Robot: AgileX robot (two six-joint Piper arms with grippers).
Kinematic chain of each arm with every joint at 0, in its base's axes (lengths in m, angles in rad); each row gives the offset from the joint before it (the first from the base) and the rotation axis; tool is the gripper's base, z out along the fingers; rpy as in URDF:
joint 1: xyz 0 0 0.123 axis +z
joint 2: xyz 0 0 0 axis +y
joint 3: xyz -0.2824 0 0.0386 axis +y
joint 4: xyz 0.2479 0 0.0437 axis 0.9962 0 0.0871
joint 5: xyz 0 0 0 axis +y
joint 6: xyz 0.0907 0 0.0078 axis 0.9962 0 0.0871
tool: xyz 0 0 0 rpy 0 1.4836 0
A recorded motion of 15 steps. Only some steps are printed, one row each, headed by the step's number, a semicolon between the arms.
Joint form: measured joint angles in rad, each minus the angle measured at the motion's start. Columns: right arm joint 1, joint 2, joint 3, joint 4, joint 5, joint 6; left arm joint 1, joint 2, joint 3, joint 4, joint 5, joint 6.
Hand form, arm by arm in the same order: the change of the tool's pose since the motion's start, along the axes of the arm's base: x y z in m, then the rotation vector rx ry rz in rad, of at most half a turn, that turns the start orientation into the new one. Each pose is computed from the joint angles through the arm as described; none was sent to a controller.
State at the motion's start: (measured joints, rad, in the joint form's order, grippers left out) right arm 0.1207 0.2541 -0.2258 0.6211 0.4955 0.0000; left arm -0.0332 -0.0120 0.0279 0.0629 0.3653 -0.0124
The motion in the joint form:
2: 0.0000 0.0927 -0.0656 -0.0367 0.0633 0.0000; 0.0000 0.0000 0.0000 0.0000 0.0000 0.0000
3: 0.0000 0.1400 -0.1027 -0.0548 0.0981 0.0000; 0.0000 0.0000 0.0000 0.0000 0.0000 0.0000
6: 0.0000 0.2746 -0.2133 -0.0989 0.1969 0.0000; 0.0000 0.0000 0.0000 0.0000 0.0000 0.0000
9: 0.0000 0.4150 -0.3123 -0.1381 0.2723 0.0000; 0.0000 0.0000 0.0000 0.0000 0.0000 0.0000
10: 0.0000 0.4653 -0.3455 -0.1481 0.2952 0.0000; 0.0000 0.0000 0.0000 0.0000 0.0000 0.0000
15: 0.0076 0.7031 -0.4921 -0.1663 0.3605 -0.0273; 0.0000 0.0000 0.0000 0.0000 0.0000 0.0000
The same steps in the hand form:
2: 0.0082 0.0024 0.0098 -0.0475 0.0741 0.0342; 0.0000 0.0000 0.0000 0.0000 0.0000 0.0000
3: 0.0129 0.0037 0.0155 -0.0708 0.1109 0.0527; 0.0000 0.0000 0.0000 0.0000 0.0000 0.0000
6: 0.0283 0.0072 0.0320 -0.1282 0.2130 0.1038; 0.0000 0.0000 0.0000 0.0000 0.0000 0.0000
9: 0.0486 0.0101 0.0430 -0.1779 0.3153 0.1422; 0.0000 0.0000 0.0000 0.0000 0.0000 0.0000
10: 0.0567 0.0112 0.0458 -0.1910 0.3513 0.1543; 0.0000 0.0000 0.0000 0.0000 0.0000 0.0000
15: 0.1006 0.0185 0.0522 -0.2398 0.4849 0.2171; 0.0000 0.0000 0.0000 0.0000 0.0000 0.0000

